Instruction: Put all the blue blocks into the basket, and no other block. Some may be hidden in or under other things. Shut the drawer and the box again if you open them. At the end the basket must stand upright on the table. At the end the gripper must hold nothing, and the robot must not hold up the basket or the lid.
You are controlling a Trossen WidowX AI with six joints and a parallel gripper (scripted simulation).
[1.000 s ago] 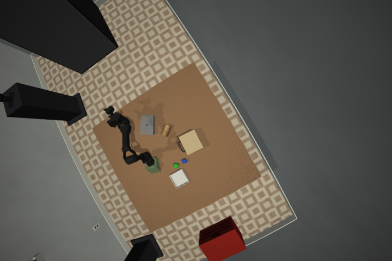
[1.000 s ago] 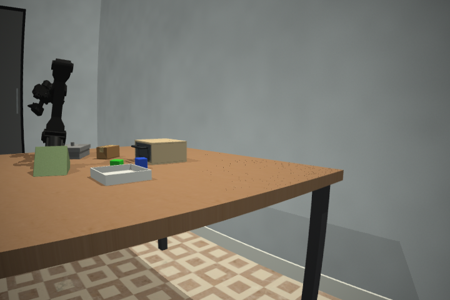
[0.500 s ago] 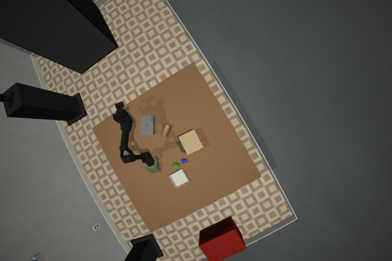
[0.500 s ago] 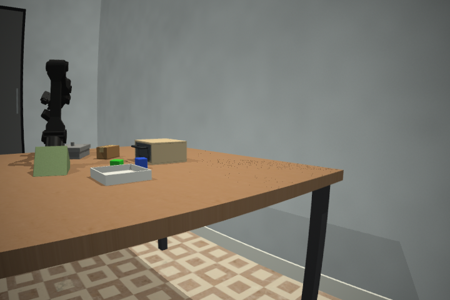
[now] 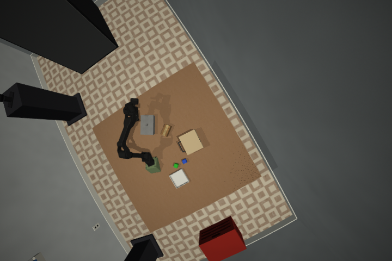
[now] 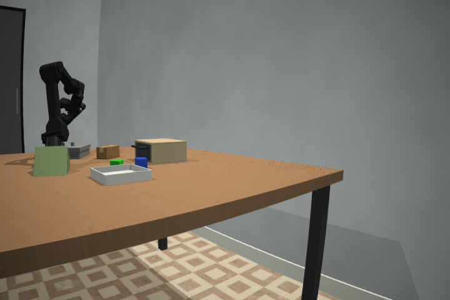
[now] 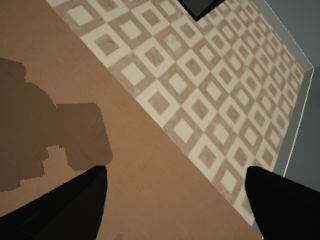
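My gripper is now 50 mm short of the white basket, 770 mm to the left of it and 170 mm above it. The rest, counted from my hand: brown box 140 mm ahead, 290 mm to the right, 150 mm below; then grey lidded box 10 mm behind, 170 mm to the right, 130 mm below; then tan drawer unit 320 mm ahead, 490 mm to the right, 140 mm below.
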